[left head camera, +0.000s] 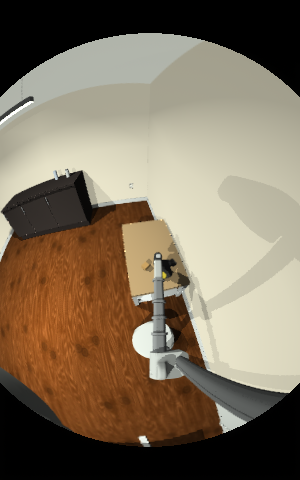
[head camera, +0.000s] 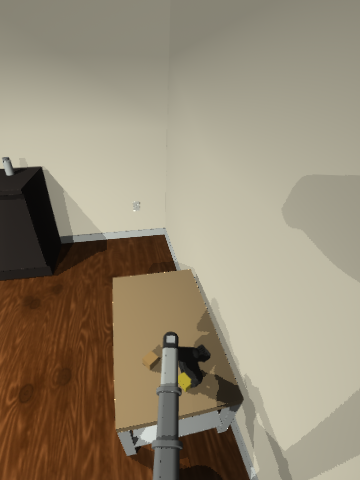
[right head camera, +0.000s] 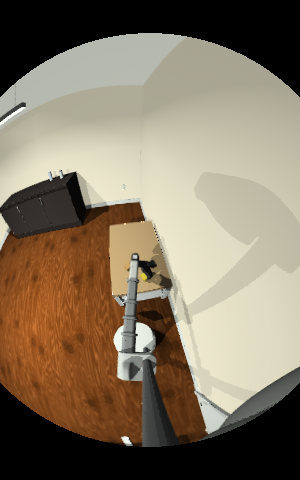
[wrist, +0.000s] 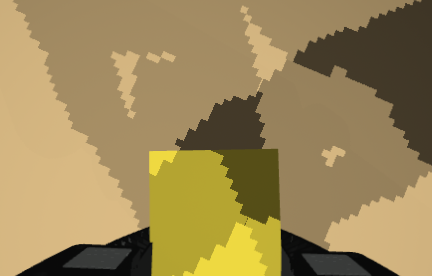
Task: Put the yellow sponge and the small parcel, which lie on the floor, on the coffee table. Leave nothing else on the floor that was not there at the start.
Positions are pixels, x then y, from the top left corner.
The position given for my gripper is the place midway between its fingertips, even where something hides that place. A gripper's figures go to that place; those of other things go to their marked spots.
Labels:
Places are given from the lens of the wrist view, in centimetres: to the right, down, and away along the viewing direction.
my gripper (wrist: pixel 216 243): 0, 6, 16
coffee table (wrist: pixel 336 94): 8, -3, 17

